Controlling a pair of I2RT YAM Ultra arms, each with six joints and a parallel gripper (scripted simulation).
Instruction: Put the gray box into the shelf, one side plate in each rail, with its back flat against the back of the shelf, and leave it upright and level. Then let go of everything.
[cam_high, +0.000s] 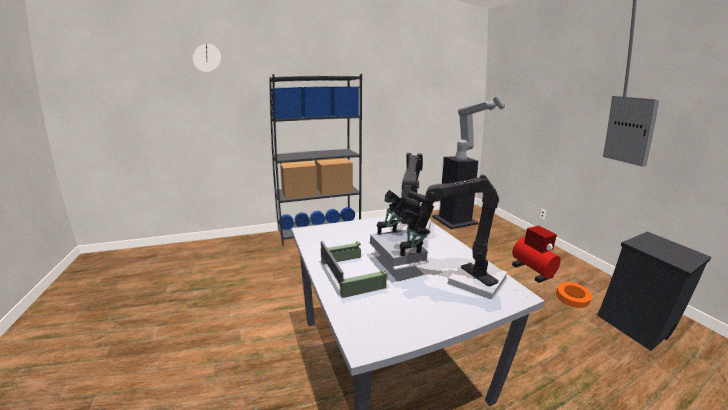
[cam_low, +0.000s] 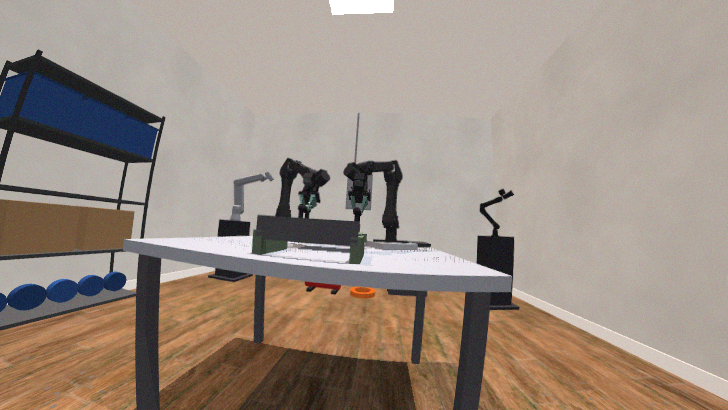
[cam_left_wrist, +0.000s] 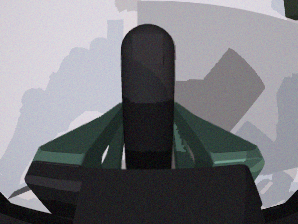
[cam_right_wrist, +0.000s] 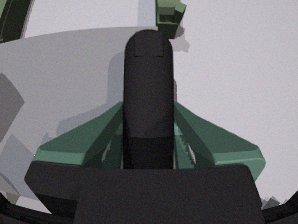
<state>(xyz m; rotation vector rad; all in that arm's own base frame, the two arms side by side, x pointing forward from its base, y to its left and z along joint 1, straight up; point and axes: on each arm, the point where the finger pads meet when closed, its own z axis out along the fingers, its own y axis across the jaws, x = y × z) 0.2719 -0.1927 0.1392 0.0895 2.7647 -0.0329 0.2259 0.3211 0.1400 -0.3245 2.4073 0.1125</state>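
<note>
Now: left hand 12 cm to the left of the gray box and 5 cm above it. The rest, counted from my left hand: dark back plate (34 cm ahead, 11 cm to the right, 9 cm below).
Now: the gray box 120 mm to the left of my right hand and 50 mm below it. Also, from my right hand: dark back plate 330 mm ahead, 130 mm to the left, 90 mm below.
</note>
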